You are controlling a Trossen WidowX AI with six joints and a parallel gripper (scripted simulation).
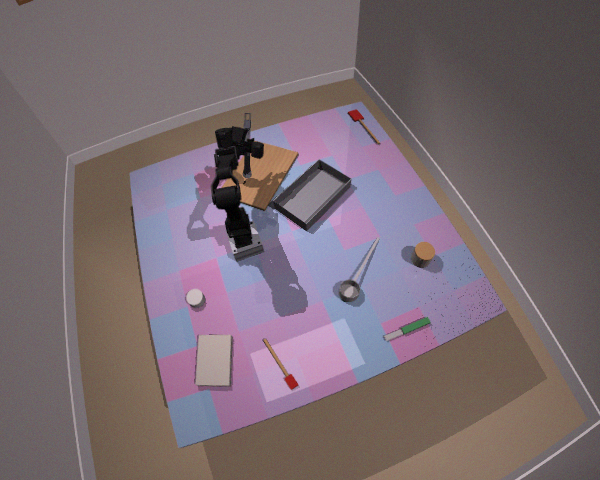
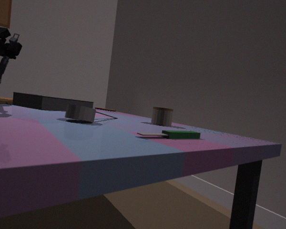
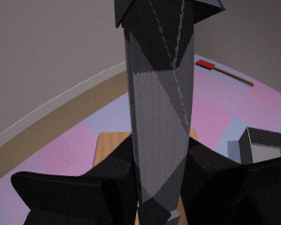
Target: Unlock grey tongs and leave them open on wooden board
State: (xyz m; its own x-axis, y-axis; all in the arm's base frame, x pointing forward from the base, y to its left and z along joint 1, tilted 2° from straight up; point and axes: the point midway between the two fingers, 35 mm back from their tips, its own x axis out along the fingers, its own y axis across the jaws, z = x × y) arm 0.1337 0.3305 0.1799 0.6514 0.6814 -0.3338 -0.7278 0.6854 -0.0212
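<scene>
Now: gripper tip 22 cm above the wooden board. Round my gripper tip: white puck 51 cm to the right, 40 cm behind, 21 cm below; then roasting tin 22 cm to the right, 20 cm below, 18 cm ahead; then red spatula 59 cm ahead, 22 cm below, 14 cm to the left.
</scene>
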